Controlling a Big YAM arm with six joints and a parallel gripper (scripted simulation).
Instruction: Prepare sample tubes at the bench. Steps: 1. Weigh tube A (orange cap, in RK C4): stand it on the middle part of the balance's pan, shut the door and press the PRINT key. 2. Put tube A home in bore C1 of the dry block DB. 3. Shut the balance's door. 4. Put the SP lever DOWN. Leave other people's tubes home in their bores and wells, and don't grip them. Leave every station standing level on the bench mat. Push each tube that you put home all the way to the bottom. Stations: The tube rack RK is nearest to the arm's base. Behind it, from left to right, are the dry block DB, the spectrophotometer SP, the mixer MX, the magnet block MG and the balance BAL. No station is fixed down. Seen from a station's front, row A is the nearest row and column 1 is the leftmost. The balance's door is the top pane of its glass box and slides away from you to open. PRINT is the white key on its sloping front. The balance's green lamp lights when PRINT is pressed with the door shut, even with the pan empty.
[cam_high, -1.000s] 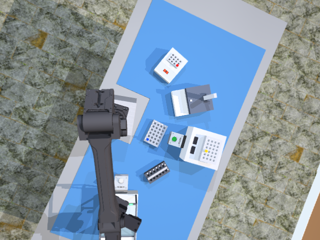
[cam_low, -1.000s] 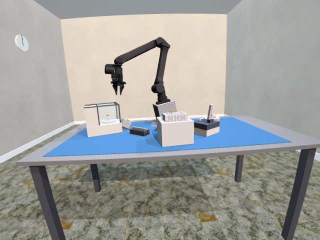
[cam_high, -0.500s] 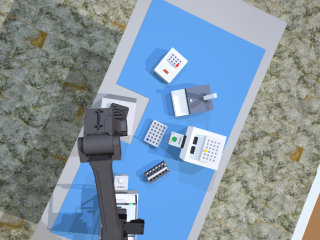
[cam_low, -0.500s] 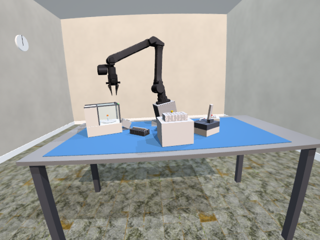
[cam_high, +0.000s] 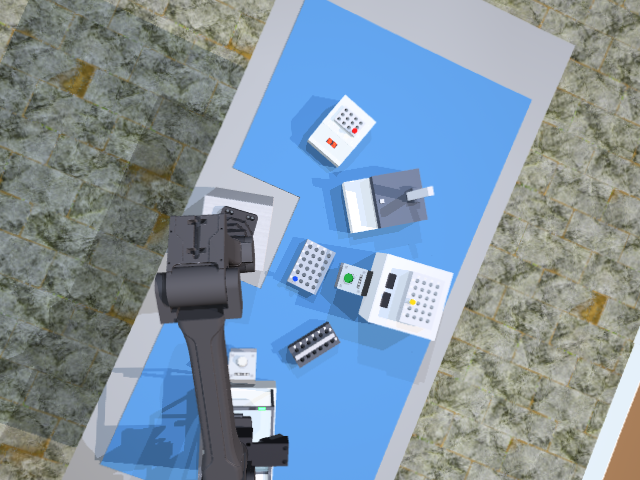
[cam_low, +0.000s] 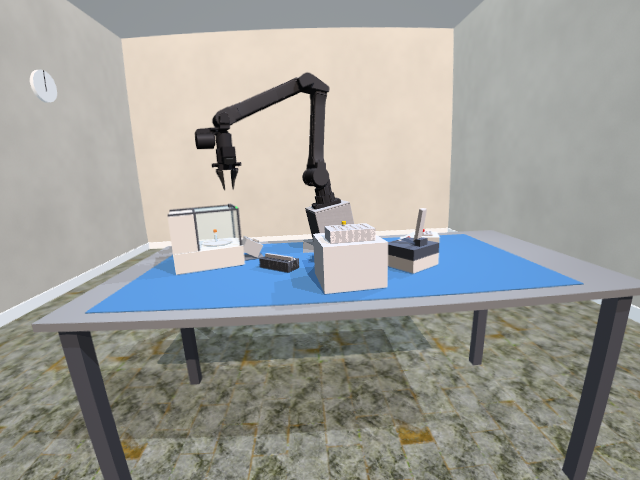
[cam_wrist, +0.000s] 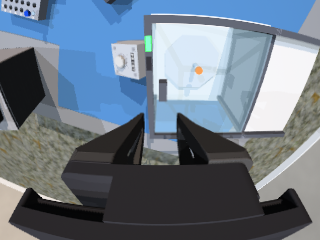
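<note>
The balance door is 10 mm ahead of my hand, 30 mm to the right of it and 70 mm below it. From my hand the other things lie so: tube rack RK (90 mm ahead, 370 mm to the left, 270 mm below); white key (20 mm behind, 80 mm to the left, 210 mm below); black magnet block (160 mm ahead, 160 mm to the left, 260 mm below).
</note>
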